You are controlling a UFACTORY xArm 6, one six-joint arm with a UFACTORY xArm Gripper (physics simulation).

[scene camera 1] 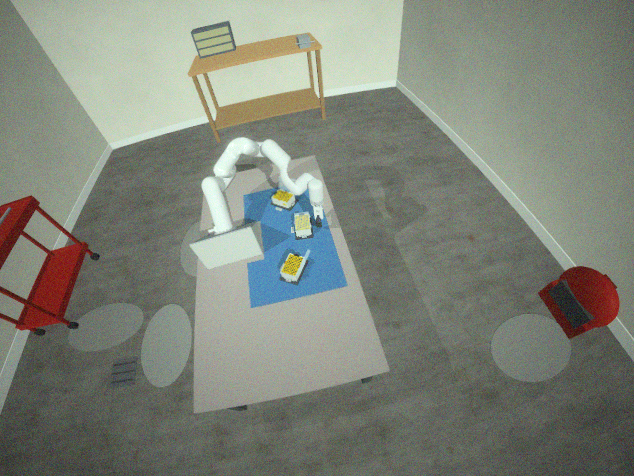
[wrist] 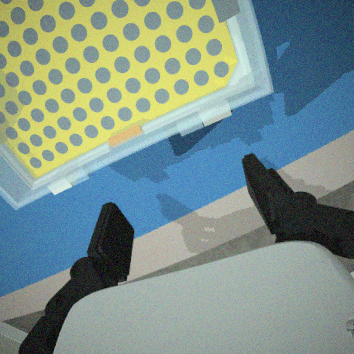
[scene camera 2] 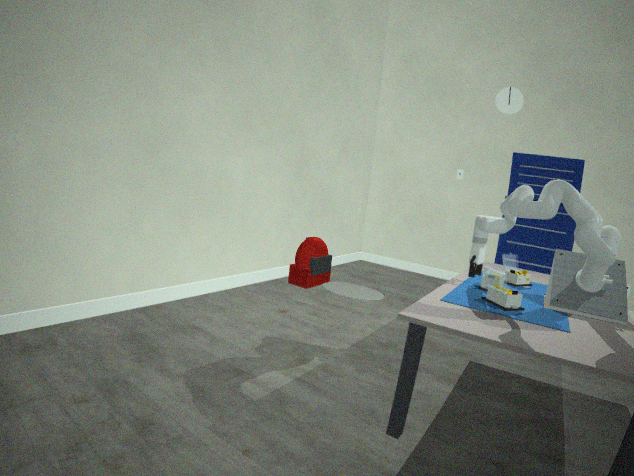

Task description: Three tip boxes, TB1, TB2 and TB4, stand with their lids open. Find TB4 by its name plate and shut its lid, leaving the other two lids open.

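Frame: origin at the arm's base, x ahead, y left, z up, level; millimetres.
Seen in the pictures: gripper, fingertip midpoint: (scene camera 1: 318, 221) (wrist: 181, 195) (scene camera 2: 474, 275); arm's base at its link origin: (scene camera 1: 225, 231) (scene camera 2: 589, 280).
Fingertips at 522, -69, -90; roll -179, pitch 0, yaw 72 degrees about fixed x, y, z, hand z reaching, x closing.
Note:
Offsets run from my fingertips to a thing's top centre, as dx, dy, dz. Level surfaces: height alone.
TB4 {-105, +20, +36} (scene camera 1: 302, 224) (wrist: 120, 65) is the middle box; its name plate is not readable now. Its clear lid seems to lie over the pale yellow rack; whether it is fully shut I cannot tell. My gripper (scene camera 1: 318, 224) (scene camera 2: 473, 275) (wrist: 181, 195) is open and empty, low beside TB4's hinge edge, towards the table edge. Another box {-239, -229, +24} (scene camera 1: 293, 266) (scene camera 2: 518, 278) has its clear lid {-178, -280, +112} (scene camera 1: 307, 255) (scene camera 2: 510, 260) standing up. The third box {-151, +274, +24} (scene camera 1: 283, 198) (scene camera 2: 504, 298) stands nearer the shelf; its lid is hard to make out. Which is TB1 and which TB2 is not legible.
The boxes stand on a blue mat {dz -42} (scene camera 1: 266, 294) (scene camera 2: 553, 321) on the table {dz -45} (scene camera 1: 286, 353) (scene camera 2: 435, 309). A pale slanted panel (scene camera 1: 227, 247) (scene camera 2: 563, 286) stands beside the arm's base. A wooden shelf (scene camera 1: 261, 48) and a red cart (scene camera 1: 56, 276) stand off the table.

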